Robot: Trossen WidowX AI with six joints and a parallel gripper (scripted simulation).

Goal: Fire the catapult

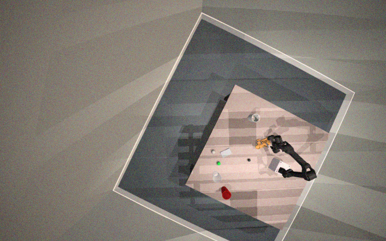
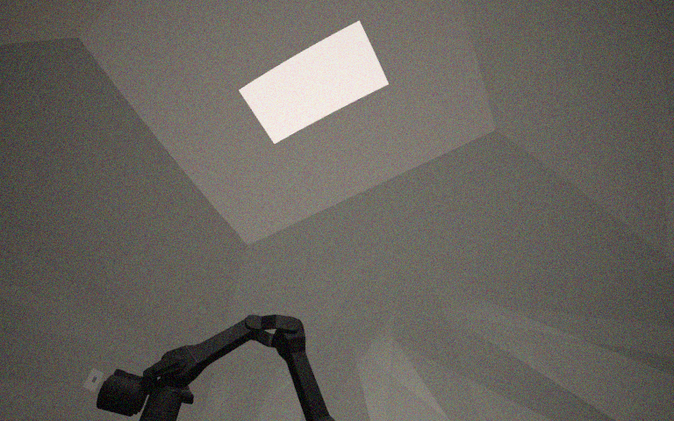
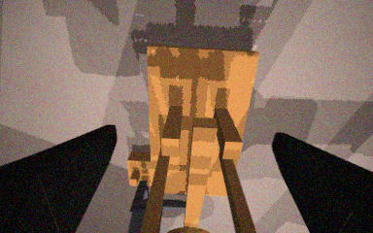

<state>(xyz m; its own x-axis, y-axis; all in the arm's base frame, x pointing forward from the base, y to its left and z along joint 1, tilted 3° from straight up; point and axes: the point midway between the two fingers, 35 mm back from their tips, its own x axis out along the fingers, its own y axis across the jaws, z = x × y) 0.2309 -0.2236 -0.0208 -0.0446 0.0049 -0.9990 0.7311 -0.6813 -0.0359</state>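
My gripper tip is 30 mm short of the catapult frame, 40 mm to the right of it and 10 mm below it. Round my gripper tip: orange wooden catapult (60 mm ahead, 50 mm to the left, 20 mm below); then white mug (260 mm ahead, 180 mm to the right, 40 mm below); then dark ball (90 mm ahead, 270 mm to the left, 50 mm below).
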